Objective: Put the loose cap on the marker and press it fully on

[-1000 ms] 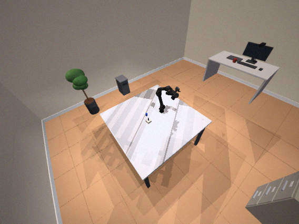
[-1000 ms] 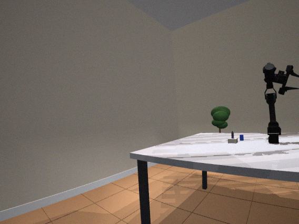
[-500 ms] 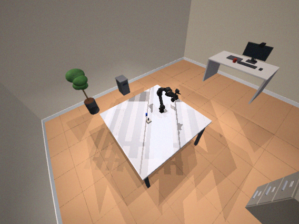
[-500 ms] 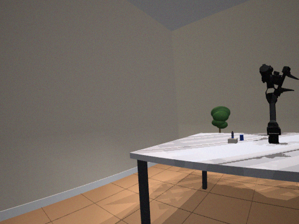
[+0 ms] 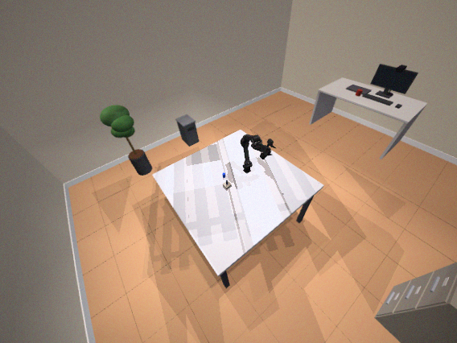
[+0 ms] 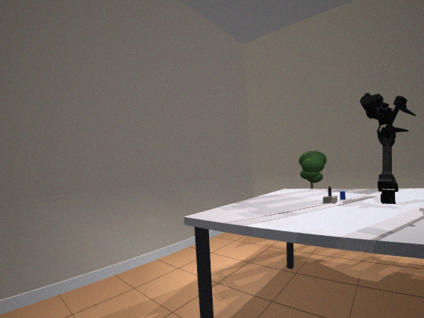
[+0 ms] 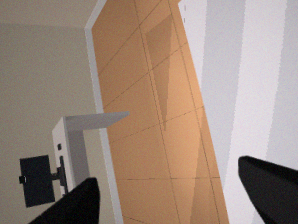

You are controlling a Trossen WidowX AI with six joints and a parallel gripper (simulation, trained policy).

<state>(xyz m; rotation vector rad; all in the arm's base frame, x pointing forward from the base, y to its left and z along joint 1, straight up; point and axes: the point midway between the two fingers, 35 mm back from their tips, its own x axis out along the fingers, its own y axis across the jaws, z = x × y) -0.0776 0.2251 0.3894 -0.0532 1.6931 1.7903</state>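
Now: gripper tip 35 cm short of the blue cap, 33 cm to the left of it and 35 cm above it. The rest, counted from my gripper tip: holder block: 40 cm ahead, 21 cm to the right, 36 cm below.
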